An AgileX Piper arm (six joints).
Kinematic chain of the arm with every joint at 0, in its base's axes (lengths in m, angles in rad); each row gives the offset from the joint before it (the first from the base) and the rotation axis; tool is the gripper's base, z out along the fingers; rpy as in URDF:
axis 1: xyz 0 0 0.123 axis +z
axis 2: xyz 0 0 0 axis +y
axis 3: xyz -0.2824 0 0.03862 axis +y
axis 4: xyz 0.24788 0 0.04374 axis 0.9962 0 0.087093
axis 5: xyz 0 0 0 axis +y
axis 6: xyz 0.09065 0 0.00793 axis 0.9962 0 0.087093
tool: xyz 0 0 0 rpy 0 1.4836 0
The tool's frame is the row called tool.
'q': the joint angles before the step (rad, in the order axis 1, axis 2, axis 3, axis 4, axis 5, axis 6). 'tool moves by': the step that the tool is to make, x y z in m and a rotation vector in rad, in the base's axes. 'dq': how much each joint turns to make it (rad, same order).
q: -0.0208 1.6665 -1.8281 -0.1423 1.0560 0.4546
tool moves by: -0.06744 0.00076 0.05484 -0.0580 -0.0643 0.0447
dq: 0.0000 -0.1864 0.0000 0.0000 0.1110 -0.0866
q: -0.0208 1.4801 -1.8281 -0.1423 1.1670 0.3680
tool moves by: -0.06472 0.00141 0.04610 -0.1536 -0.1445 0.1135
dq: -0.0001 -0.1729 0.0000 0.0009 0.0000 -0.1904
